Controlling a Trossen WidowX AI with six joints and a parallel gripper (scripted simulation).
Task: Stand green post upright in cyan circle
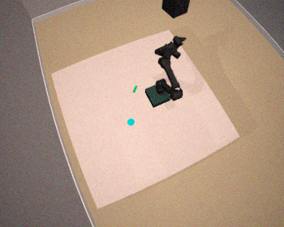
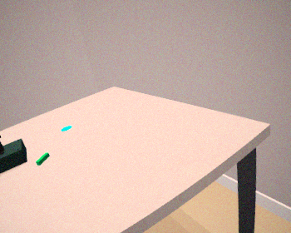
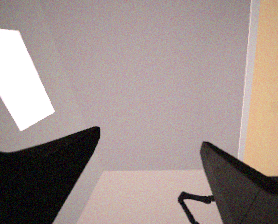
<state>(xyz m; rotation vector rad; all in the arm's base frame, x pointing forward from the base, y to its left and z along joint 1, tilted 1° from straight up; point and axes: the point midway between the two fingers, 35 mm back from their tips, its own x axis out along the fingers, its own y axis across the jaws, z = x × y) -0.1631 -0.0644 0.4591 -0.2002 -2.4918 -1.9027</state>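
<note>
My gripper tip is now 520 mm above the green post, 350 mm short of it and 110 mm to the left of it.
</note>
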